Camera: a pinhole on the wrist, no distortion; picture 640 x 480 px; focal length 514.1 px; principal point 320.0 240.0 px. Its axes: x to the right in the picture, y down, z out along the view. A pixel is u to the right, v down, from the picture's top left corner.
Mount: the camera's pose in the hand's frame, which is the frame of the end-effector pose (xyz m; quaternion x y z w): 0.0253 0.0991 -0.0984 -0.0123 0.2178 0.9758 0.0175
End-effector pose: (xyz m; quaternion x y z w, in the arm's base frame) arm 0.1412 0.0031 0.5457 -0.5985 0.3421 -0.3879 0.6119
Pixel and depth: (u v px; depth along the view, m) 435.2 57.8 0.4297
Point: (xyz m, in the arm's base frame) 0.3319 0.1634 0.1320
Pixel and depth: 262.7 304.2 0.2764
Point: 0.3243 0.0337 0.3721
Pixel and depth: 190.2 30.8 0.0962
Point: 0.1516 -0.0564 0.3723
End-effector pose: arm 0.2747 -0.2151 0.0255 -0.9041 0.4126 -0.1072 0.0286
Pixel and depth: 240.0 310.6 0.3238
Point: 0.2207 -0.4030 -0.2000
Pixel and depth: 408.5 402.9 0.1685
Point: 0.1945 -0.2926 -0.0672
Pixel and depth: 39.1 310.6 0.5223
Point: 0.3713 -0.6185 -0.3619
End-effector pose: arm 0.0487 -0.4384 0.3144 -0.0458 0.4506 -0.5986 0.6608
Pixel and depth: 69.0 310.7 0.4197
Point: 0.3893 -0.7105 0.2475
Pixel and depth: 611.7 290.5 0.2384
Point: 0.2801 -0.3507 0.3390
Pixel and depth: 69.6 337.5 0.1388
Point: 0.1633 -0.4953 0.2105
